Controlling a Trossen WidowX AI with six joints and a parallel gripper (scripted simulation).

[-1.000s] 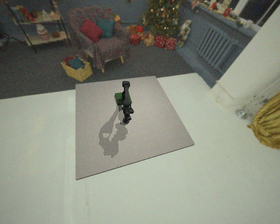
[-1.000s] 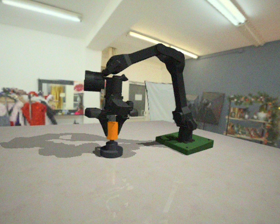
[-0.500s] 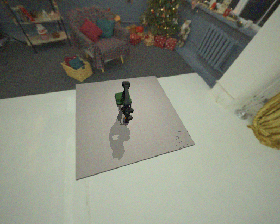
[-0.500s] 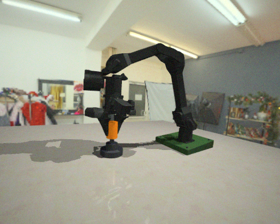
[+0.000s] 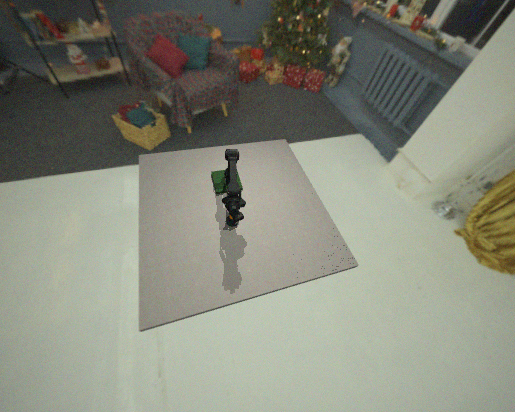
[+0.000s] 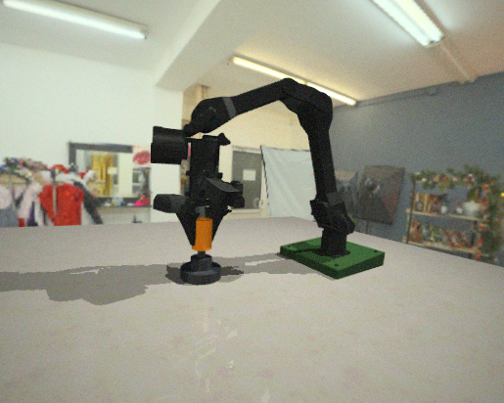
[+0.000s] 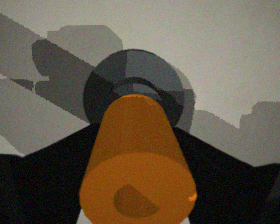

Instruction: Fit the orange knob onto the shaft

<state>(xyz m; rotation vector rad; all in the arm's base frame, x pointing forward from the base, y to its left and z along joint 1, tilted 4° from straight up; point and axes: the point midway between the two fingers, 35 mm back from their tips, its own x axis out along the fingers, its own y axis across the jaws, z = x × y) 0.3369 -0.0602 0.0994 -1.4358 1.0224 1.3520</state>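
Right now my gripper tip is 20 mm below the orange knob. From my gripper tip the other things lie so: dark round pedestal: 40 mm below.
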